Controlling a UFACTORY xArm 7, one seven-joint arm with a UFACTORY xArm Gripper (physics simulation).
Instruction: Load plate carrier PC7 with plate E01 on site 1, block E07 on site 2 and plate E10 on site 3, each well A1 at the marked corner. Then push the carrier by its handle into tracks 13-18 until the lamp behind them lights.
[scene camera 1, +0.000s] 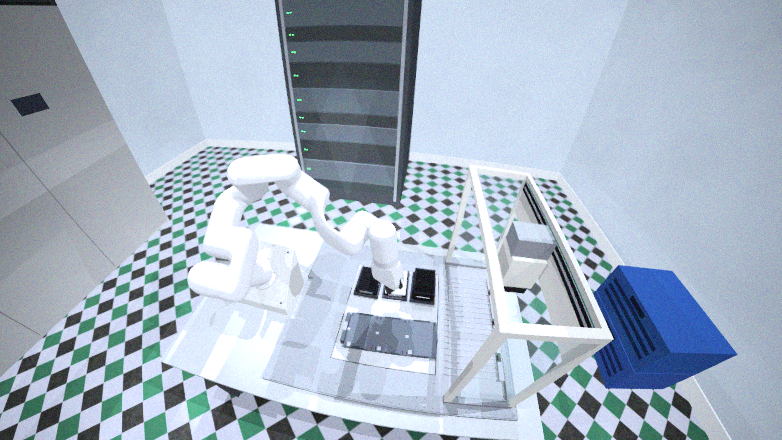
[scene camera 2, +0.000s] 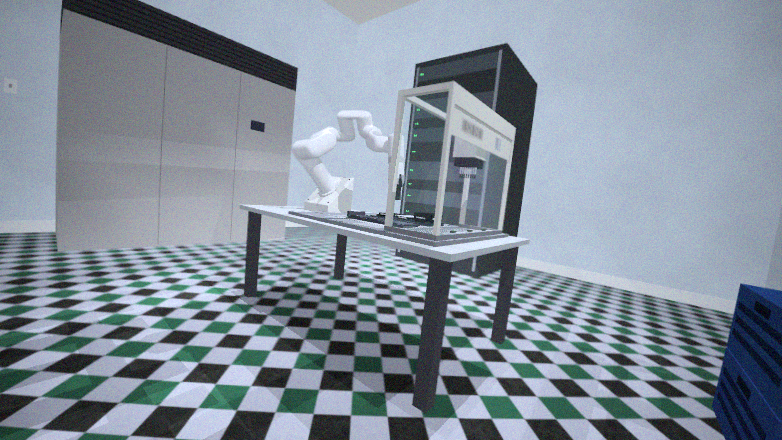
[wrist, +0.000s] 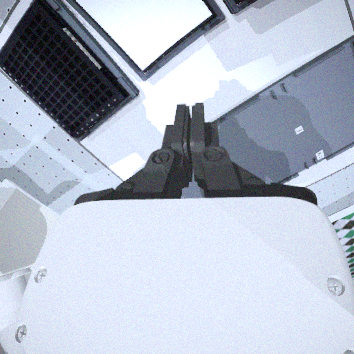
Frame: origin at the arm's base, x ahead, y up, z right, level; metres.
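Seen in the pictures: gripper, fingertip midpoint: (scene camera 1: 390, 290) (scene camera 2: 397, 200) (wrist: 192, 122); arm's base, origin of the base link: (scene camera 1: 262, 271) (scene camera 2: 329, 189).
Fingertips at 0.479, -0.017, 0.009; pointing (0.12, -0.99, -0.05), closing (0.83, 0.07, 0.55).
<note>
Offsets run from my fingertips to a thing's middle, as dx, dy, dz.
My gripper (scene camera 2: 399, 187) (wrist: 192, 122) is shut and empty, fingertips together above the deck, near the middle one of three labware pieces. The middle piece (scene camera 1: 394, 279) (wrist: 150, 25) has a white top and is partly hidden by the arm in scene camera 1. A black gridded piece @[-0.090, -0.083, -0.100] (scene camera 1: 366, 282) (wrist: 65, 70) sits on its left in scene camera 1. Another black piece @[+0.126, -0.069, -0.091] (scene camera 1: 423, 284) (wrist: 239, 4) sits on its right. The flat dark grey carrier @[+0.012, -0.087, +0.121] (scene camera 1: 391, 334) (wrist: 300, 100) lies in front of them with no plates on it. Labels, A1 marks, handle and lamp cannot be made out.
A slotted track deck (scene camera 1: 467, 306) lies right of the labware, under a cream frame (scene camera 1: 487, 240) (scene camera 2: 444, 158) with a hanging pipetting head (scene camera 1: 530, 240) (scene camera 2: 469, 161). A blue cabinet (scene camera 1: 691, 322) (scene camera 2: 757, 355) stands beyond the table's right side. A server rack (scene camera 1: 412, 82) (scene camera 2: 519, 103) stands behind.
</note>
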